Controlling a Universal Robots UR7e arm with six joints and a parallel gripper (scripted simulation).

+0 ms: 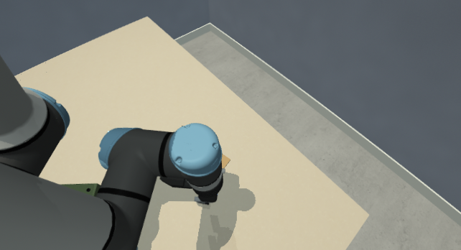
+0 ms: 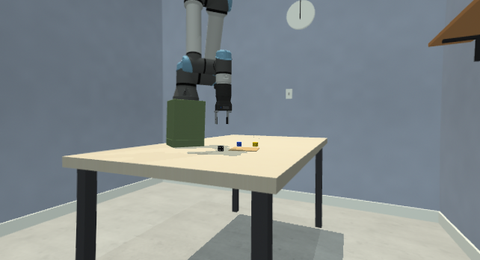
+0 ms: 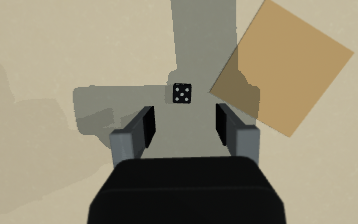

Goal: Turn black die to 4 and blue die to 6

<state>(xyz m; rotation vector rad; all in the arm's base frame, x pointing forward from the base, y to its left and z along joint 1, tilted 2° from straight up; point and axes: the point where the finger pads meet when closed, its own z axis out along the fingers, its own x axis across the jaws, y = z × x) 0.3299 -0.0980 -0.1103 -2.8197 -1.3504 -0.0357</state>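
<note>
Now: the black die 10 mm behind my hand and 140 mm below it. From my hand the other things lie so: tan mat 60 mm ahead, 120 mm to the left, 150 mm below; then blue die 40 mm behind, 230 mm to the left, 140 mm below; then yellow die 50 mm ahead, 270 mm to the left, 140 mm below.
</note>
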